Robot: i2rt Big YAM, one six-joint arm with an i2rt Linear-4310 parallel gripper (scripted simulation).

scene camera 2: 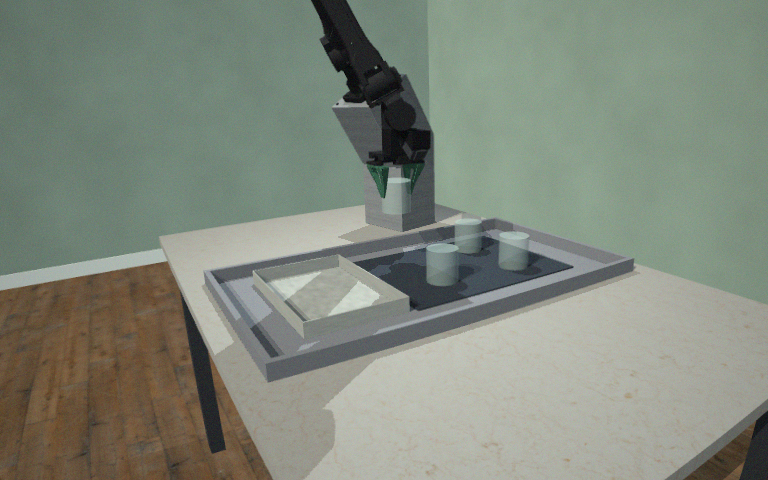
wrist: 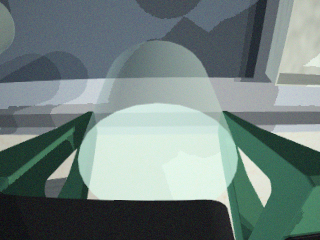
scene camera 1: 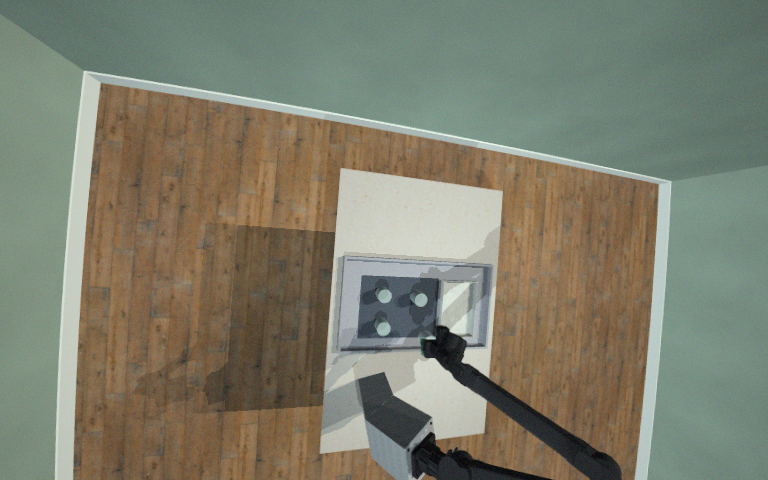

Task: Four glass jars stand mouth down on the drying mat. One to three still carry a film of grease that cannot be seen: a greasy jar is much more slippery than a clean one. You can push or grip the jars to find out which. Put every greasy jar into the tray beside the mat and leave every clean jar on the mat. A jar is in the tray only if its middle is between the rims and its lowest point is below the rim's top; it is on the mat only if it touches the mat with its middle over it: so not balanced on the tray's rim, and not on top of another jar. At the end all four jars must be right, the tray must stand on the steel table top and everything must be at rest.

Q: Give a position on a tray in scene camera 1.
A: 459,302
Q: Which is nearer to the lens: the glass jar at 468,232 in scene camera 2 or the tray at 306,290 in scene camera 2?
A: The tray.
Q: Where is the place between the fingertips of the gripper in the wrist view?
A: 157,121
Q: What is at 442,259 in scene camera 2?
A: A glass jar.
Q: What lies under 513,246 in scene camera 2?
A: A glass jar.
